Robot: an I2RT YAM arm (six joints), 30 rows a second.
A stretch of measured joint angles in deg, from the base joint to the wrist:
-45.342 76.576 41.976 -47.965 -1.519 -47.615
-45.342 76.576 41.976 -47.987 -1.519 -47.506
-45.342 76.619 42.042 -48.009 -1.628 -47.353
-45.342 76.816 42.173 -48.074 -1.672 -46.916
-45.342 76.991 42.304 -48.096 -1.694 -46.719
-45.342 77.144 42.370 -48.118 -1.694 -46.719
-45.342 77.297 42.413 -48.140 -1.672 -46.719
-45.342 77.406 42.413 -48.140 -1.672 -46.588
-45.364 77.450 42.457 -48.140 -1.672 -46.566
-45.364 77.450 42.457 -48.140 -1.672 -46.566
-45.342 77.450 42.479 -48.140 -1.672 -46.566
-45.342 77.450 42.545 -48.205 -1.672 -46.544
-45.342 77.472 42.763 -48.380 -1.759 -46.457
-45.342 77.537 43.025 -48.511 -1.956 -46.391
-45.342 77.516 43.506 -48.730 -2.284 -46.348
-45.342 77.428 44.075 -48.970 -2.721 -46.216
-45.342 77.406 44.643 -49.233 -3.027 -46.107
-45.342 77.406 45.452 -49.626 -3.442 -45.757
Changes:
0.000 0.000 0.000 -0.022 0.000 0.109
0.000 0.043 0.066 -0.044 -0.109 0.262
0.000 0.240 0.197 -0.109 -0.153 0.699
0.000 0.415 0.328 -0.131 -0.175 0.896
0.000 0.568 0.394 -0.153 -0.175 0.896
0.000 0.721 0.437 -0.175 -0.153 0.896
0.000 0.830 0.437 -0.175 -0.153 1.027
-0.022 0.874 0.481 -0.175 -0.153 1.049
-0.022 0.874 0.481 -0.175 -0.153 1.049
0.000 0.874 0.503 -0.175 -0.153 1.049
0.000 0.874 0.569 -0.240 -0.153 1.071
0.000 0.896 0.787 -0.415 -0.240 1.158
0.000 0.961 1.049 -0.546 -0.437 1.224
0.000 0.940 1.530 -0.765 -0.765 1.267
0.000 0.852 2.099 -1.005 -1.202 1.399
0.000 0.830 2.667 -1.268 -1.508 1.508
0.000 0.830 3.476 -1.661 -1.923 1.858

